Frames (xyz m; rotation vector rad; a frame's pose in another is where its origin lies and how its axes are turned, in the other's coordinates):
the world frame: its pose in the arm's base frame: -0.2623 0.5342 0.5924 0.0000 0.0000 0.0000
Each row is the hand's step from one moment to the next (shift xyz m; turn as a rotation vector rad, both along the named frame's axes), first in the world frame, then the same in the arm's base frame.
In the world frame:
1: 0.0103 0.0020 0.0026 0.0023 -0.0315 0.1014
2: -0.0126 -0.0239 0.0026 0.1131 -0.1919 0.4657
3: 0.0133 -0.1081 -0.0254 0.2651 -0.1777 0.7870
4: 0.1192 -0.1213 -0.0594 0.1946 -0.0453 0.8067
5: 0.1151 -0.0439 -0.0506 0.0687 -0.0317 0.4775
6: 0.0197 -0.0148 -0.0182 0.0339 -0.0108 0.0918
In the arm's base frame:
1: 0.0103 0.0020 0.0026 0.0023 -0.0315 0.1014
2: -0.0126 -0.0239 0.0026 0.1131 -0.1919 0.4657
3: 0.0133 -0.1081 -0.0254 0.2651 -0.1777 0.7870
4: 0.1192 -0.1213 -0.0594 0.1946 -0.0453 0.8067
5: 0.1151 -0.0439 -0.0506 0.0687 -0.0317 0.4775
6: 0.0197 -0.0148 -0.0182 0.0339 -0.0108 0.0918

